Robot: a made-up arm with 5 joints. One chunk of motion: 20 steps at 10 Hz.
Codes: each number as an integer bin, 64 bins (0 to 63) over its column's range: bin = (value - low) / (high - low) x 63, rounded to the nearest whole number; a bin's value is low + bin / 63 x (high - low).
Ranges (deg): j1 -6..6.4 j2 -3.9..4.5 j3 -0.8..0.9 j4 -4..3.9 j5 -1.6..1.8
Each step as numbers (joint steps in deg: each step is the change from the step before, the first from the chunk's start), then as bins.
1 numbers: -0.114 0.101 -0.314 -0.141 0.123
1 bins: 30 30 18 31 32
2 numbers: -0.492 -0.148 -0.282 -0.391 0.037
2 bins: 28 28 19 29 30
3 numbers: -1.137 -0.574 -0.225 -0.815 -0.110
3 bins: 25 25 21 25 28
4 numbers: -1.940 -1.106 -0.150 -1.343 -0.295
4 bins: 21 21 24 21 24
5 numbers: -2.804 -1.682 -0.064 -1.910 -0.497
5 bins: 16 17 27 17 20
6 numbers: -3.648 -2.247 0.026 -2.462 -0.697
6 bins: 12 12 31 12 17
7 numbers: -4.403 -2.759 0.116 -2.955 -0.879
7 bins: 8 9 34 8 13
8 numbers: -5.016 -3.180 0.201 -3.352 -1.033
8 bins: 5 5 37 5 11
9 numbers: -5.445 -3.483 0.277 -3.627 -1.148
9 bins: 3 3 40 3 8
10 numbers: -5.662 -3.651 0.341 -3.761 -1.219
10 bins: 2 2 42 2 7
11 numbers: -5.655 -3.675 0.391 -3.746 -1.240
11 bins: 2 2 44 2 7
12 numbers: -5.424 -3.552 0.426 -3.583 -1.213
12 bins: 3 3 45 3 7
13 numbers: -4.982 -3.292 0.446 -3.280 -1.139
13 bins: 5 5 46 6 9
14 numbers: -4.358 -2.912 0.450 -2.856 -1.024
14 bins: 8 7 46 9 11
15 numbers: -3.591 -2.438 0.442 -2.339 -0.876
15 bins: 12 11 46 13 13
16 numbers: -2.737 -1.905 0.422 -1.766 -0.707
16 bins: 17 15 45 18 17
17 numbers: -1.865 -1.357 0.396 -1.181 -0.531
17 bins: 21 19 44 22 20
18 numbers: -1.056 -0.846 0.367 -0.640 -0.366
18 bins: 25 23 43 27 23
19 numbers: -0.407 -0.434 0.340 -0.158 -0.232
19 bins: 28 26 42 31 25
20 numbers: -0.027 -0.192 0.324 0.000 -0.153
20 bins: 30 28 42 32 27
